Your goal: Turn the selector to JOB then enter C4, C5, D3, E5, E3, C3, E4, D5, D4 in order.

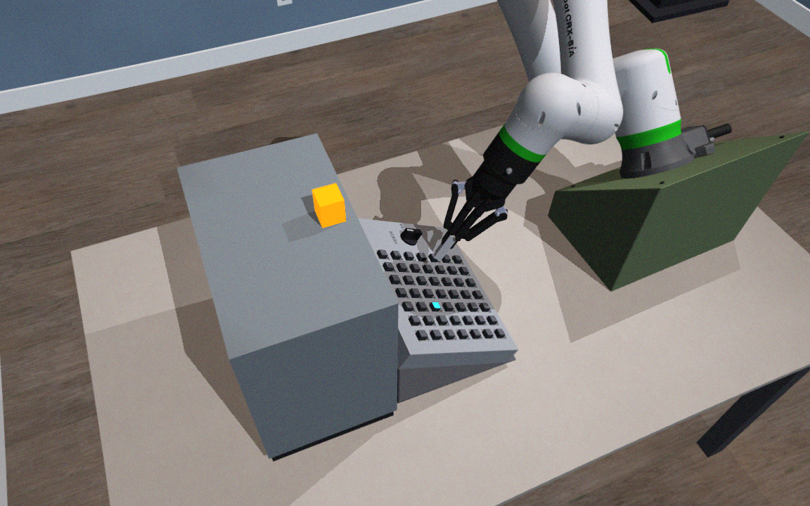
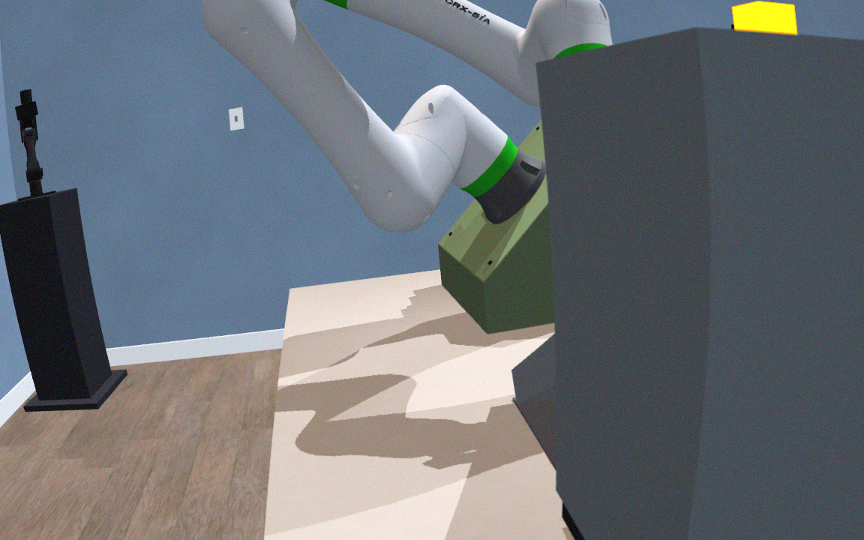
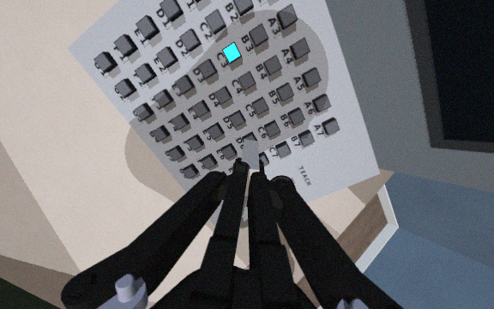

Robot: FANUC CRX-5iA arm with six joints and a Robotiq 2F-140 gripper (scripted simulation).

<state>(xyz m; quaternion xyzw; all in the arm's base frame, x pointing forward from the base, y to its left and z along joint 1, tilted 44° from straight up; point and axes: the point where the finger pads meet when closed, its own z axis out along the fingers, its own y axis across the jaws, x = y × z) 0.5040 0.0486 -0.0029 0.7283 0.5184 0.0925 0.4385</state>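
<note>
My hand is 90 mm to the left of the selector knob, 50 mm above it and 40 mm short of it. From my hand the other things lie so: C5 key 60 mm ahead, 50 mm below, 30 mm to the left.
</note>
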